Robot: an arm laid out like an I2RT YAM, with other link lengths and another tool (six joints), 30 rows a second.
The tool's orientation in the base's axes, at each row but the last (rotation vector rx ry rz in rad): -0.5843, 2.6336, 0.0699; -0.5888, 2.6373, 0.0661; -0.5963, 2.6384, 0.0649; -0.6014, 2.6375, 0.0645; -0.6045, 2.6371, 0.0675
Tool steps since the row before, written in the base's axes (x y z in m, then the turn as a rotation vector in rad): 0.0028, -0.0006, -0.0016, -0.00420, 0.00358, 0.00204; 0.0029, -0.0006, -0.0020, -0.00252, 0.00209, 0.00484; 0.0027, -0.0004, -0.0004, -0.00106, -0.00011, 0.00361; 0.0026, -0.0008, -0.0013, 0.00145, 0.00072, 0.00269; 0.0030, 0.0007, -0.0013, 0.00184, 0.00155, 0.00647
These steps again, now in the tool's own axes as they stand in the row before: -0.0014, -0.0016, 0.0025, 0.00114, 0.00490, -0.00305; -0.0013, -0.0017, 0.0029, -0.00083, 0.00272, -0.00511; -0.0019, -0.0015, 0.0014, -0.00062, 0.00017, -0.00371; -0.0012, -0.0018, 0.0021, -0.00260, -0.00010, -0.00175; -0.0022, -0.0006, 0.0025, -0.00485, 0.00031, -0.00490
